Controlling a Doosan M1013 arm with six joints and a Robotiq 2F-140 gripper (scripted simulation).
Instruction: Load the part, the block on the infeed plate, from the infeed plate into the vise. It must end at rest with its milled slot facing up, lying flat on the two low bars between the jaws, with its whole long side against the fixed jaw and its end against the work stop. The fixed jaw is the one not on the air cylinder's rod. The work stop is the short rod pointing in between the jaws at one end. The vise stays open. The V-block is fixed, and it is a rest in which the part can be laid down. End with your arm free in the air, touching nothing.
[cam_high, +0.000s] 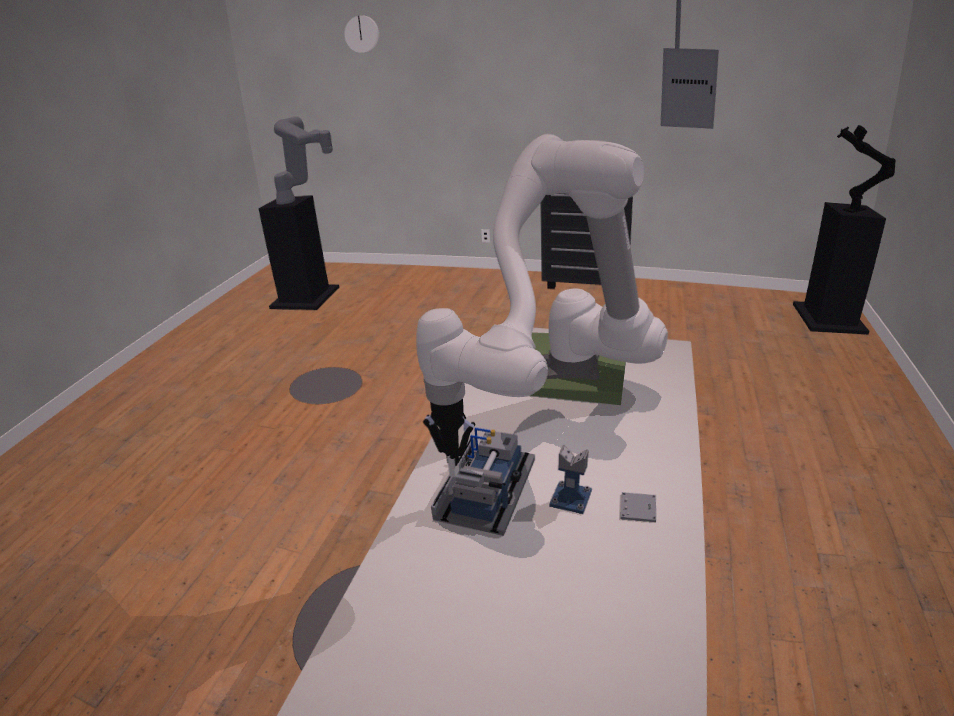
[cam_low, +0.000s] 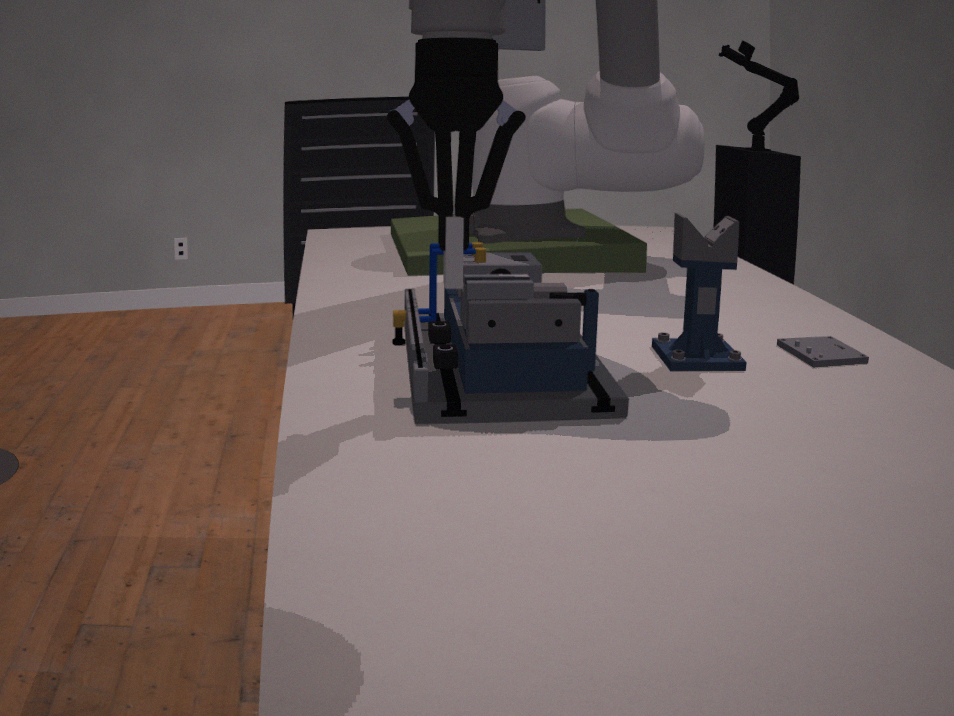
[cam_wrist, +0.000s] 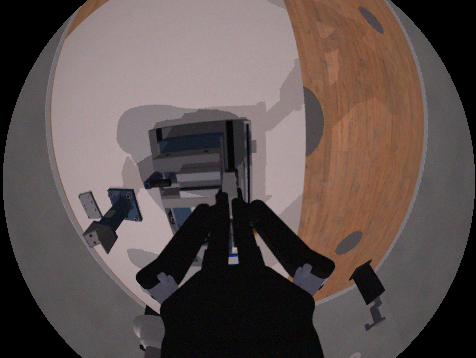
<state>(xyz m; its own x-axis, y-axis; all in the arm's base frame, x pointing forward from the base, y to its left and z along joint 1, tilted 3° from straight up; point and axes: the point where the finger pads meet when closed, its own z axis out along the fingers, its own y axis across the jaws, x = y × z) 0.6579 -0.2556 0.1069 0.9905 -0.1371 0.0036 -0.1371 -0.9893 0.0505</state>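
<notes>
The grey part is 10 mm ahead of my hand, 40 mm to the left of it and 40 mm below it. The rest, counted from my hand: vise (60 mm behind, 70 mm to the left, 100 mm below).
</notes>
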